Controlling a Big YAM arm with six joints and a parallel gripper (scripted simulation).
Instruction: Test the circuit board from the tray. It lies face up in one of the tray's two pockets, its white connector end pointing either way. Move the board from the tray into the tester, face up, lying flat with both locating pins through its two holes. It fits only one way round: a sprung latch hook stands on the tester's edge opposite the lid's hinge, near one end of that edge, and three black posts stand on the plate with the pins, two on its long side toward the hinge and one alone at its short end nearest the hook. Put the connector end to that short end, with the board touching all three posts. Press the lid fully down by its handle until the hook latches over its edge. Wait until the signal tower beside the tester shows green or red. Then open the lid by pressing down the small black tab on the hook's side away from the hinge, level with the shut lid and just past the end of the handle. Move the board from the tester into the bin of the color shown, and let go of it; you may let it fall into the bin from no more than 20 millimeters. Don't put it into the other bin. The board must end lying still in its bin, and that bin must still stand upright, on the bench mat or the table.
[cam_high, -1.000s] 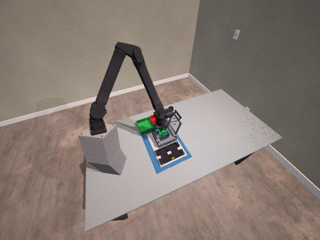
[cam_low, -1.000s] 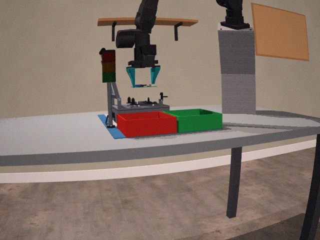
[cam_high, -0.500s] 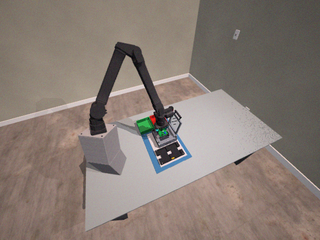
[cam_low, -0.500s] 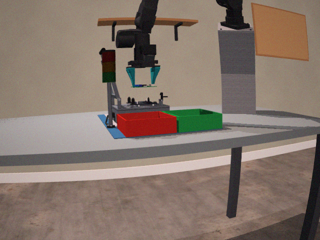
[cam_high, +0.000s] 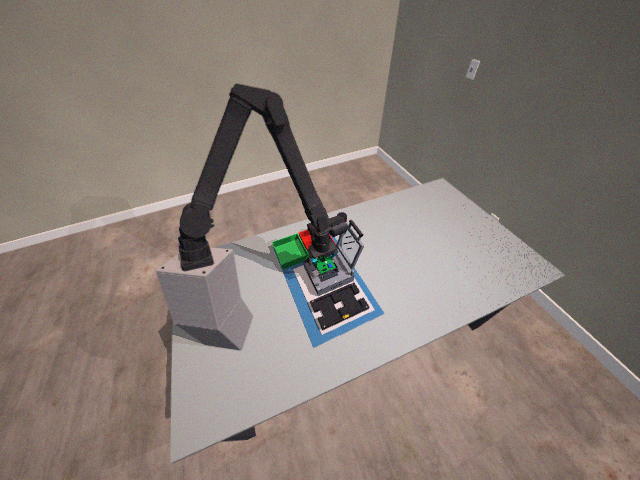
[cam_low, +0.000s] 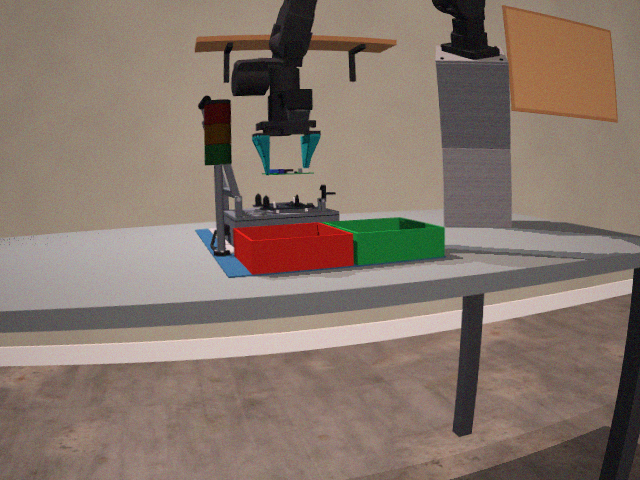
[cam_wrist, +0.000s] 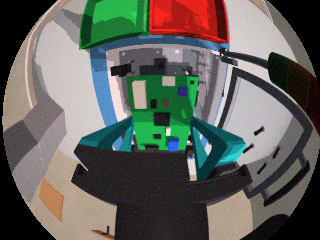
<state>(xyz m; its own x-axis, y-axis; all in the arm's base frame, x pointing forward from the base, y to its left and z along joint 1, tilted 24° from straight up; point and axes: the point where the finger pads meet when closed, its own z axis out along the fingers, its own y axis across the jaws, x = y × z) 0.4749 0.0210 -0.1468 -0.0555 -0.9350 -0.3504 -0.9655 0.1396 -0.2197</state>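
The green circuit board lies right at my hand. Also, from my hand: tester lid (13 cm ahead, 5 cm above, 1 cm to the right); then tester plate (6 cm below, 1 cm to the left, 1 cm ahead); then latch hook (6 cm to the left, 5 cm behind, 4 cm below).
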